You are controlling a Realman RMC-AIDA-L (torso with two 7-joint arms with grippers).
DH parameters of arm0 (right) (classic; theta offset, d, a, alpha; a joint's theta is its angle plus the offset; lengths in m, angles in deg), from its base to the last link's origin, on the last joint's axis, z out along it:
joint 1: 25.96 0.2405 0 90
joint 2: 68.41 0 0 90
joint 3: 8.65 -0.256 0 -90
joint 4: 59.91 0 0 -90
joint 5: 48.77 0.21 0 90
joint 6: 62.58 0 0 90
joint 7: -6.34 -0.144 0 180
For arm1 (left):
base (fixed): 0 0 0 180
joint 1: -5.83 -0.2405 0 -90
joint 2: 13.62 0 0 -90
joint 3: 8.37 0.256 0 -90
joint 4: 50.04 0 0 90
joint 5: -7.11 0.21 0 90
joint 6: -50.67 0 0 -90
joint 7: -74.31 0.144 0 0
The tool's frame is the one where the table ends.
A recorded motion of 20 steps. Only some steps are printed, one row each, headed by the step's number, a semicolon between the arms.
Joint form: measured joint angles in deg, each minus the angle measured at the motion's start. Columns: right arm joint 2, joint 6, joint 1, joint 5, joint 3, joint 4, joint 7; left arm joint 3, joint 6, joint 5, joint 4, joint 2, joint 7, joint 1.
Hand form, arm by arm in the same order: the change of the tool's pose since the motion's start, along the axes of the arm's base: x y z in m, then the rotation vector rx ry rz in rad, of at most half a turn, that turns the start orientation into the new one. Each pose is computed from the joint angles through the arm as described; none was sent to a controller.
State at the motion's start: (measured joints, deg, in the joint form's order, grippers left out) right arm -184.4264 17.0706 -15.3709 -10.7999 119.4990 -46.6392 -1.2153; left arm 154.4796 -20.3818 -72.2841 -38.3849 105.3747 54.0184 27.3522
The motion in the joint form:
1: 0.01 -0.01 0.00 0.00 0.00 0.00 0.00; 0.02 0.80 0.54 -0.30 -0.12 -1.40 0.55
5: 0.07 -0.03 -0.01 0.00 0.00 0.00 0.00; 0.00 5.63 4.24 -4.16 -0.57 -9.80 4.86
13: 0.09 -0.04 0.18 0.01 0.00 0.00 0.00; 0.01 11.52 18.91 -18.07 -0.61 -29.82 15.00
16: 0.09 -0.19 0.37 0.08 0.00 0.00 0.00; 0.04 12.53 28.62 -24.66 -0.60 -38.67 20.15
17: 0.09 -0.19 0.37 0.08 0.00 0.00 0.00; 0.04 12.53 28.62 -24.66 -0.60 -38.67 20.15
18: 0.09 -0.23 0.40 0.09 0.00 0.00 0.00; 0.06 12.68 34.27 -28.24 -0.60 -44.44 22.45
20: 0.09 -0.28 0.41 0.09 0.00 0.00 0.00; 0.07 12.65 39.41 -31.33 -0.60 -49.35 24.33
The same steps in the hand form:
1: 0.0001 0.0000 0.0001 -0.0001 -0.0002 -0.0001; 0.0006 0.0033 -0.0005 -0.0162 -0.0120 -0.0014
5: 0.0004 0.0000 0.0004 -0.0001 -0.0013 -0.0006; 0.0041 0.0282 0.0010 -0.1057 -0.0468 -0.0094
13: -0.0003 0.0012 0.0006 0.0000 -0.0016 0.0025; 0.0188 0.0806 0.0177 -0.2932 -0.0103 -0.0499
16: -0.0008 0.0025 0.0005 -0.0005 -0.0015 0.0029; 0.0328 0.1031 0.0256 -0.3931 0.0516 -0.0748
17: -0.0008 0.0025 0.0005 -0.0005 -0.0015 0.0029; 0.0328 0.1031 0.0256 -0.3931 0.0516 -0.0748
18: -0.0008 0.0027 0.0005 -0.0007 -0.0015 0.0028; 0.0372 0.1114 0.0305 -0.4498 0.0730 -0.0674
20: -0.0008 0.0028 0.0004 -0.0012 -0.0016 0.0022; 0.0399 0.1173 0.0350 -0.4991 0.0955 -0.0532

